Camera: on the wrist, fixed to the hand. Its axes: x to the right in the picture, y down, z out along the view.
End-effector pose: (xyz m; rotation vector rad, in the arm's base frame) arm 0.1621 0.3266 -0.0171 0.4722 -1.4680 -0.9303
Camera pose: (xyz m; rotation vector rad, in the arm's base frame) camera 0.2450 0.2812 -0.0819 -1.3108 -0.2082 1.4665
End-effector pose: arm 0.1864 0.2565 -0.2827 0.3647 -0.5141 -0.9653
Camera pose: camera 0.1947 0.2484 -0.3967 -0.3887 0.0051 1.9929
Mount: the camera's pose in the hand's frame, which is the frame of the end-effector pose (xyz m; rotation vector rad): -0.0178 -0.0568 -0.0979 -0.0788 0.6140 3.0125
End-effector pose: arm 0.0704 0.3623 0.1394 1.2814 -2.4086 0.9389
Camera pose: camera 0.1197 0.4142 0.2288 2.5019 1.2786 -0.5866
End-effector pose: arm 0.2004 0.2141 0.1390 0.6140 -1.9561 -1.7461
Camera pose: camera 0.2749 0.1409 0.0919 -1.2251 -0.3910 0.4833
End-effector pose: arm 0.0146 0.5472 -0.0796 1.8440 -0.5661 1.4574
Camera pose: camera -0.0133 0.6564 -0.1002 0.7626 1.5854 -1.2258
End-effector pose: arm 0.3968 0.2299 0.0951 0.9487 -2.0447 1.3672
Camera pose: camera 0.4545 0.3113 0.1514 2.1774 0.8626 -0.8172
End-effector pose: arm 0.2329 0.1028 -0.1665 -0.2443 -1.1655 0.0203
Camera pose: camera 0.3087 0.0274 -0.2075 -1.6446 0.7561 2.2552
